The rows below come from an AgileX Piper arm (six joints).
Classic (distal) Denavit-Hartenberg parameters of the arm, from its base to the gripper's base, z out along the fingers. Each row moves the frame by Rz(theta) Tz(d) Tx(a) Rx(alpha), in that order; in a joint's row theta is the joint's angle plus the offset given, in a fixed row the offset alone. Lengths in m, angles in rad.
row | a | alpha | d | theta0
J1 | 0 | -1.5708 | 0.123 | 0
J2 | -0.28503 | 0 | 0 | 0.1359
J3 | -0.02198 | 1.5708 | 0 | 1.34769
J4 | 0 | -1.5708 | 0.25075 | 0
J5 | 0 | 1.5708 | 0 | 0
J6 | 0 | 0 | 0.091 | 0
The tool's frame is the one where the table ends.
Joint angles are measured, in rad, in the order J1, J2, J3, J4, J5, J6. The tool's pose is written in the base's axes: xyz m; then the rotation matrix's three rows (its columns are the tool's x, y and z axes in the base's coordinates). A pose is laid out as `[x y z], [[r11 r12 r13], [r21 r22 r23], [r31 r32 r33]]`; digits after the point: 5 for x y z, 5 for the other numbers.
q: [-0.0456 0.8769 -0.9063 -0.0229 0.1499 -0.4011]
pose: [0.18631 -0.00881 0.41277], [[-0.05043 0.03101 0.99825], [-0.40930 0.91108 -0.04898], [-0.91100 -0.41106 -0.03325]]
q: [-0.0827 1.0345 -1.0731 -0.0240 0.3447 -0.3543]
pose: [0.22291 -0.01922 0.41900], [[-0.23444 0.00453 0.97212], [-0.34985 0.93260 -0.08872], [-0.90700 -0.36090 -0.21705]]
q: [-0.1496 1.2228 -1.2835 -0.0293 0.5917 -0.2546]
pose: [0.26375 -0.04126 0.42128], [[-0.45304 0.04045 0.89057], [-0.21011 0.96598 -0.15076], [-0.86638 -0.25542 -0.42913]]
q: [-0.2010 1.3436 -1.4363 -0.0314 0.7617 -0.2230]
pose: [0.28652 -0.06039 0.42336], [[-0.57496 0.07988 0.81427], [-0.13105 0.97338 -0.18803], [-0.80762 -0.21482 -0.54919]]
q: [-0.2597 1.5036 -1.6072 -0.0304 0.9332 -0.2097]
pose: [0.31705 -0.08654 0.41501], [[-0.69826 0.11951 0.70580], [-0.04808 0.97591 -0.21281], [-0.71423 -0.18253 -0.67569]]
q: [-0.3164 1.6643 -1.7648 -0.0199 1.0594 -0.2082]
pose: [0.34698 -0.11526 0.39931], [[-0.77973 0.15683 0.60616], [0.02780 0.97584 -0.21672], [-0.62550 -0.15213 -0.76525]]
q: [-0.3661 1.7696 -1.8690 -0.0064 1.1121 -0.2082]
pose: [0.36460 -0.14034 0.38763], [[-0.80508 0.19692 0.55952], [0.08432 0.97170 -0.22066], [-0.58714 -0.13047 -0.79890]]
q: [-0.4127 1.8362 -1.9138 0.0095 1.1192 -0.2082]
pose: [0.37377 -0.16281 0.37396], [[-0.81230 0.23685 0.53299], [0.13445 0.96526 -0.22404], [-0.56754 -0.11033 -0.81592]]
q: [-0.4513 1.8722 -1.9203 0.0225 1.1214 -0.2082]
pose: [0.37554 -0.17996 0.36095], [[-0.81959 0.26971 0.50550], [0.17821 0.95851 -0.22248], [-0.54453 -0.09226 -0.83365]]
